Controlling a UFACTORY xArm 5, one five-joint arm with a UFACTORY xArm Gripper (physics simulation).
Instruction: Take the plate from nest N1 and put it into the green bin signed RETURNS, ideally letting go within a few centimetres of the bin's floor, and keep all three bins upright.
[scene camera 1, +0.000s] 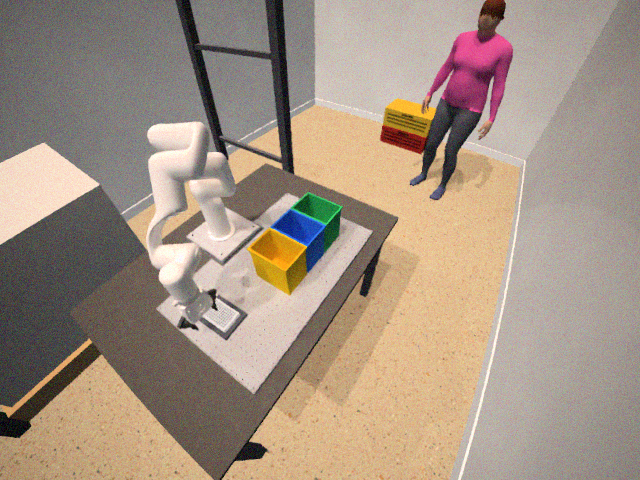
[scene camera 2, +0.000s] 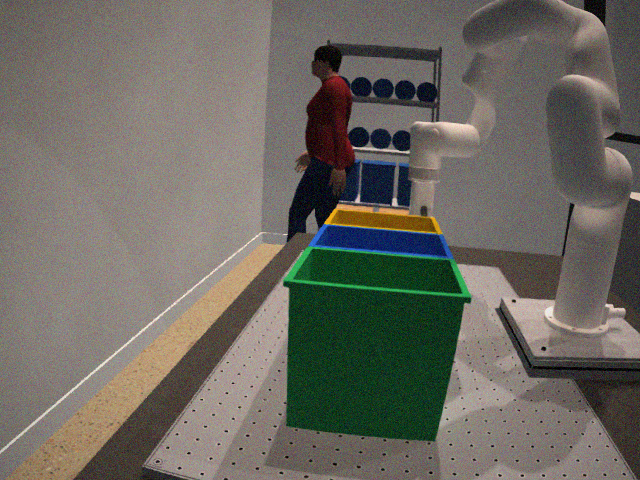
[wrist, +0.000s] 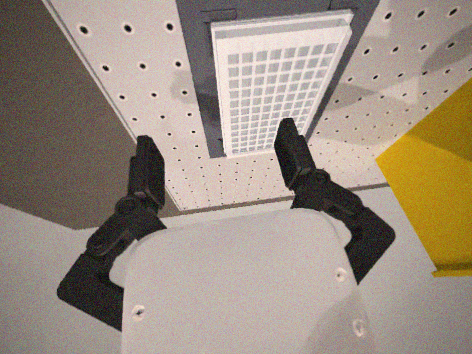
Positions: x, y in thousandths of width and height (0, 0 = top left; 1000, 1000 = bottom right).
Scene:
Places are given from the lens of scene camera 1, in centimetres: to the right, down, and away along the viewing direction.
gripper (scene camera 1: 321, 661): -41, 28, 90
yellow bin (scene camera 1: 440, 545): -17, 9, 114
blue bin (scene camera 1: 480, 482): -5, -4, 113
green bin (scene camera 1: 513, 445): 4, -12, 118

